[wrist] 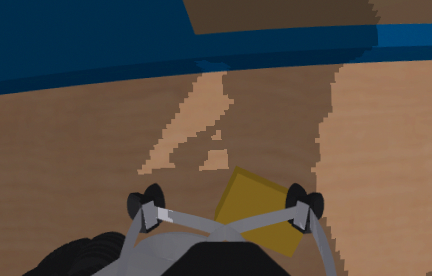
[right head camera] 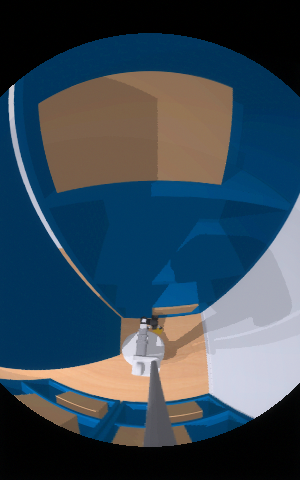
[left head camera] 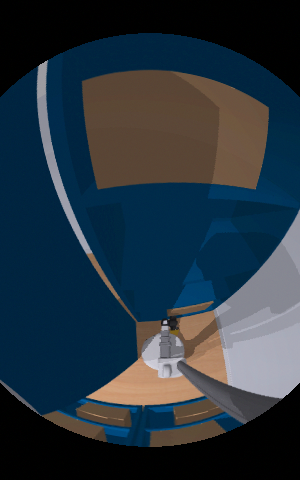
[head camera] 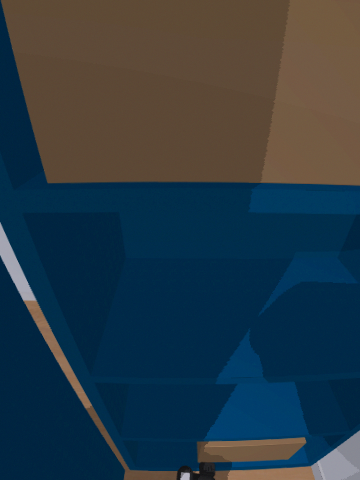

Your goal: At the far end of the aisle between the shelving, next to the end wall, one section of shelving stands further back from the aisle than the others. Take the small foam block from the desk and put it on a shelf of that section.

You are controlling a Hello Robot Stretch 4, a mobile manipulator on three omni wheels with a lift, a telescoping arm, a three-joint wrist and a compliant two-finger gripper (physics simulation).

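Places are measured from the robot's base along level axes (x ahead, y left, z up), in millimetres.
Pixels of known places: gripper, between the fingertips: (wrist: 224, 200).
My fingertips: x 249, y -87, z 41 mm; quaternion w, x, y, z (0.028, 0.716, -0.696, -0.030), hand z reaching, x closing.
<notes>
Ahead of a thing's pixels: the offset from my fingertips to its top centre.
The yellow foam block @[24 mm down, 24 mm back, 42 mm right] (left head camera: 174, 332) (right head camera: 158, 330) (wrist: 265, 205) lies on the wood floor in front of the blue shelving section (head camera: 175, 199) (left head camera: 150, 194) (right head camera: 125, 194) (wrist: 100, 67), turned at an angle. My gripper (head camera: 196, 472) (left head camera: 170, 324) (right head camera: 150, 322) (wrist: 224, 200) is open, its fingers wide apart, and points down over the floor. In the wrist view the block shows behind the fingers, right of centre; the right fingertip overlaps its right side, and the gripper body hides part of it. I cannot tell how far the fingertips are above the block. The desk does not show.
A brown box (head camera: 250, 450) (left head camera: 190, 307) (right head camera: 175, 309) sits low in the shelving. A larger brown box @[1649 mm up, 289 mm ahead, 82 mm left] (head camera: 150, 100) (left head camera: 155, 130) (right head camera: 135, 135) is higher up. A blue panel (head camera: 30, 400) (left head camera: 65, 300) (right head camera: 50, 300) stands close at the left, a pale wall (left head camera: 260, 320) (right head camera: 245, 345) at the right.
</notes>
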